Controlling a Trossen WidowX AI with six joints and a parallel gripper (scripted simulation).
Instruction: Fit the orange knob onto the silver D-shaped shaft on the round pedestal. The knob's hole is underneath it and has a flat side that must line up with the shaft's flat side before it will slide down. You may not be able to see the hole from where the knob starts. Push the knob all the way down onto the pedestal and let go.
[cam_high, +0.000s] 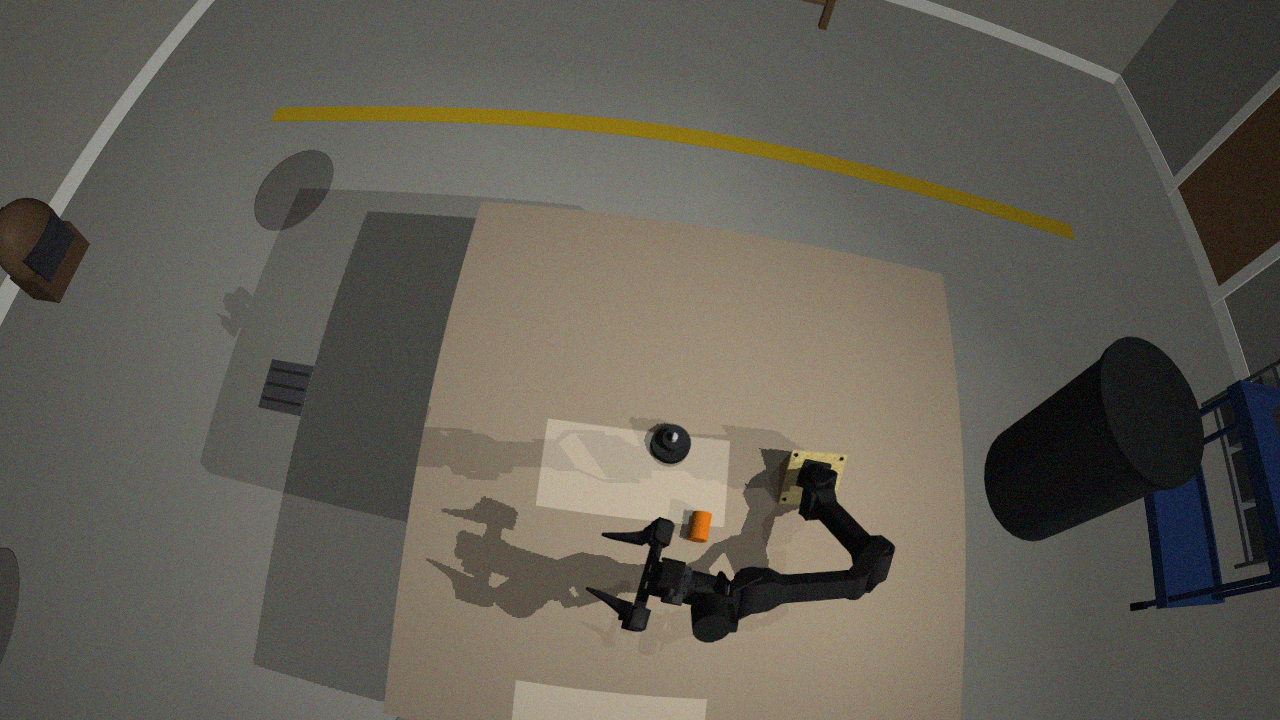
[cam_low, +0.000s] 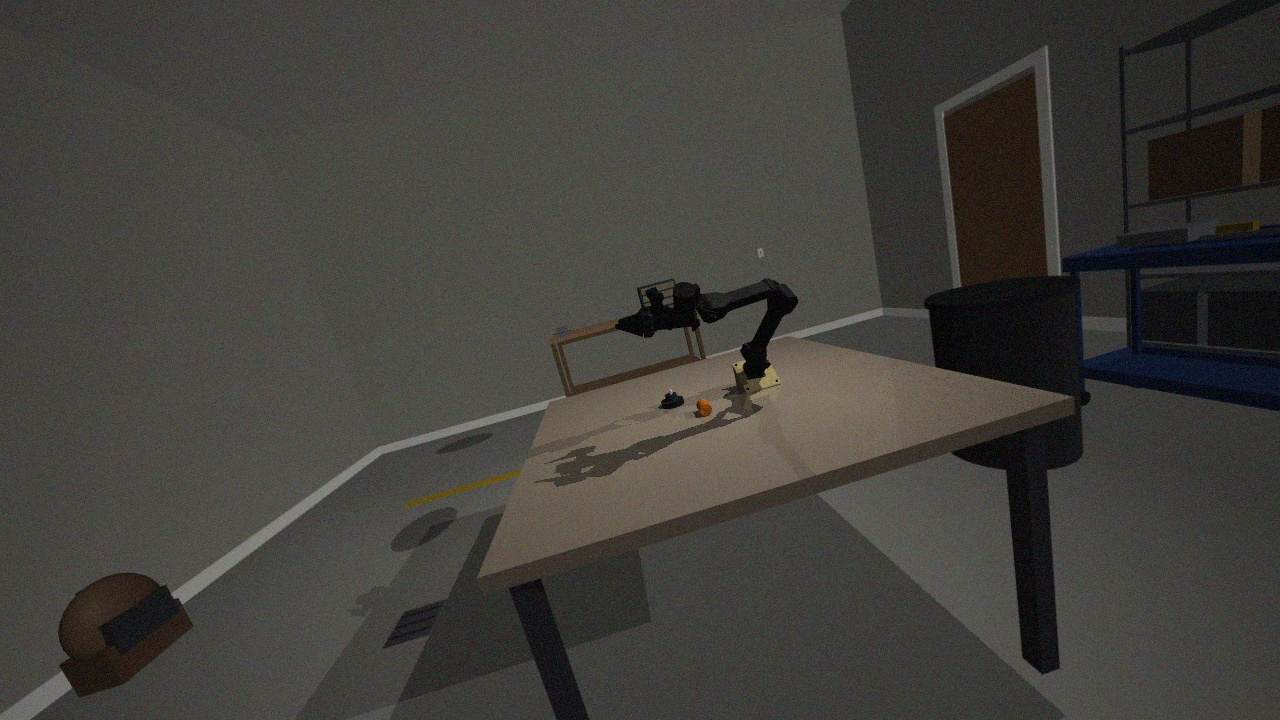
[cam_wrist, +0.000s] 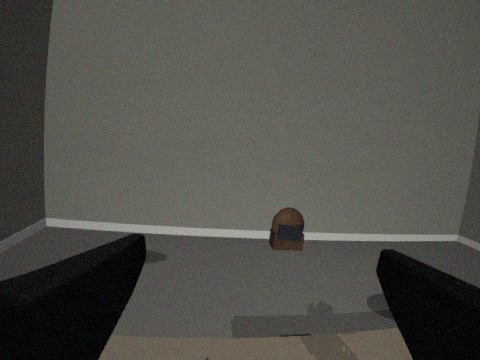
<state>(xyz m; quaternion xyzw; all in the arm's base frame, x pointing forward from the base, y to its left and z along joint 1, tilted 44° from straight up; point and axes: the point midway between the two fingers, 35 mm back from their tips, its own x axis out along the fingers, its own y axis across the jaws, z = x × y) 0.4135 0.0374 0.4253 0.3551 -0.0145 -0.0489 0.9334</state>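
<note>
Right now my gripper tip is 200 mm past the orange knob, 160 mm to the left of it and 350 mm above it. The rest, counted from my gripper tip: round pedestal: 110 mm behind, 350 mm to the right, 340 mm below.
</note>
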